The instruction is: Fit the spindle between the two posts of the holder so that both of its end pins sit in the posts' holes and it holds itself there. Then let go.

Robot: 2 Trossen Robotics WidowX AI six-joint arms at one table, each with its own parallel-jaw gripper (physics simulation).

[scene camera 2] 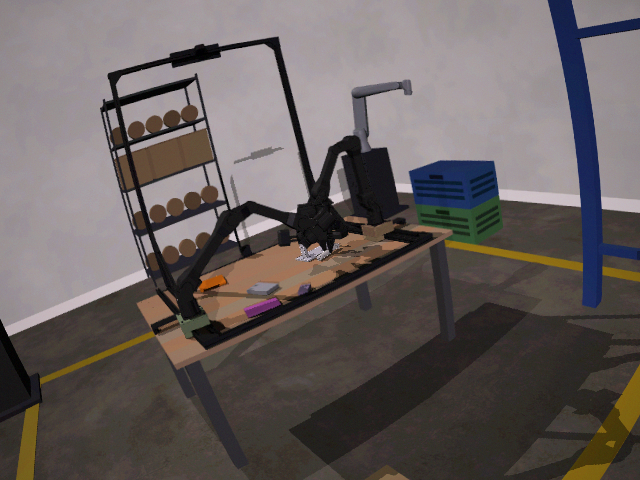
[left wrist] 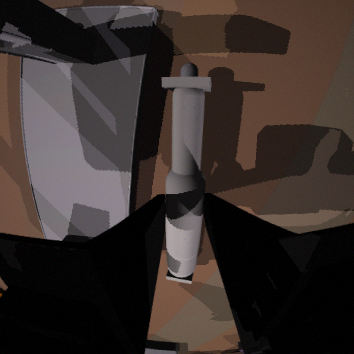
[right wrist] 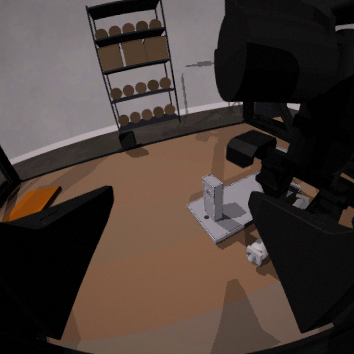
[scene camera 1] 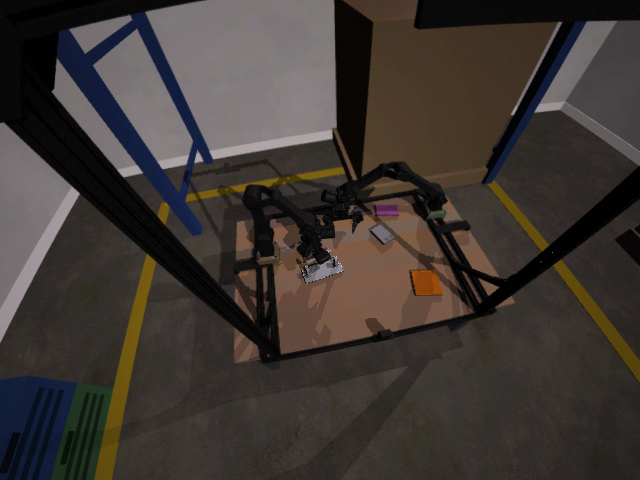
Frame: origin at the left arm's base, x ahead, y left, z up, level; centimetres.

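Where they show: left gripper, between the fingertips: (scene camera 2: 328,252) (left wrist: 183,200); right gripper, between the fingertips: (scene camera 2: 297,236) (right wrist: 182,195) (scene camera 1: 343,234); left arm's base, origin of its link: (scene camera 2: 376,222) (scene camera 1: 267,250); right arm's base, origin of its link: (scene camera 2: 190,314) (scene camera 1: 434,206).
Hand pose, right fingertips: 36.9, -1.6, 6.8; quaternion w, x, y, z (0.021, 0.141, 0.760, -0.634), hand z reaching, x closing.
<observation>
Each offset is from my right fingertips to the top centre of the thing, as dx, dy, dz.
The grey holder @(-11.8, -9.9, -12.2) (scene camera 1: 325,273) (left wrist: 50,135) (right wrist: 229,229) lies base down on the table; one upright post @(-5.1, -8.5, -6.0) (right wrist: 213,198) shows clearly in the right wrist view. The pale spindle @(-12.9, -2.6, -10.8) (left wrist: 188,130) (right wrist: 256,253) lies lengthwise alongside the holder's long side, outside the posts, with a square flange and round pin at one end. My left gripper (left wrist: 183,200) is shut on the spindle's thicker part, near its middle. Whether the spindle touches the table is unclear. My right gripper (right wrist: 182,195) is open and empty, raised above the table to one side of the holder.
A grey block @(+21.7, +5.7, -11.6) (scene camera 1: 381,234) (scene camera 2: 263,288), a magenta block @(+28.7, +21.5, -12.1) (scene camera 1: 386,210) (scene camera 2: 262,307), a small purple block @(+12.3, +22.5, -11.6) (scene camera 2: 304,289) and an orange block @(+34.0, -24.1, -12.2) (scene camera 1: 426,282) (scene camera 2: 212,283) (right wrist: 35,202) lie on the table. The left arm stands close to the right gripper.
</observation>
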